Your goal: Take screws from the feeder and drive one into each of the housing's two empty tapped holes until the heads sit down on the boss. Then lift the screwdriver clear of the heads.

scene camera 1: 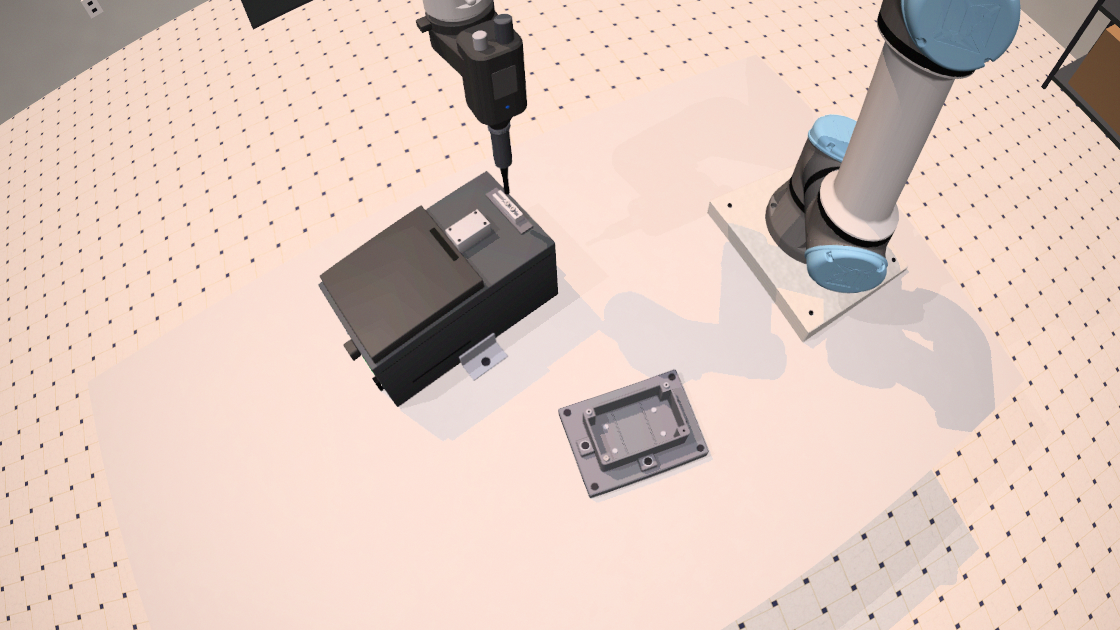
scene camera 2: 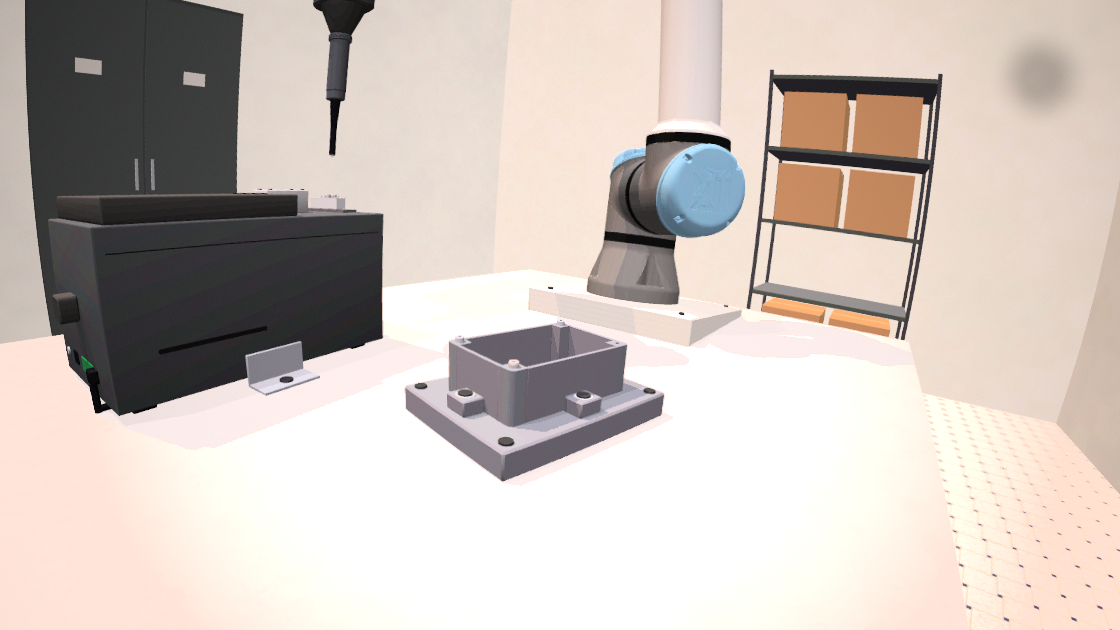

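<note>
The screwdriver [scene camera 1: 506,190] [scene camera 2: 332,153] hangs upright above the dark feeder [scene camera 1: 516,270] [scene camera 2: 258,274], near the pale strip [scene camera 1: 513,211] on its top in scene camera 1. A gap shows below the tip in scene camera 2. No screw shows on the dark tip, so I take it as open. The grey housing [scene camera 1: 635,463] [scene camera 2: 563,391] stands upright on the table. Light screw heads show at its near corner [scene camera 2: 513,363], left corner [scene camera 2: 459,339] and back corner [scene camera 2: 560,322]. The right corner boss [scene camera 1: 682,430] [scene camera 2: 614,342] shows a dark hole and no raised head.
A white block [scene camera 1: 468,228] sits on the feeder's top. A small angle bracket [scene camera 1: 484,361] [scene camera 2: 285,380] stands beside the feeder, on the housing side. The arm's base plate [scene camera 1: 814,317] [scene camera 2: 618,317] is at the right. A shelf rack [scene camera 2: 841,155] and a dark cabinet [scene camera 2: 191,133] stand behind.
</note>
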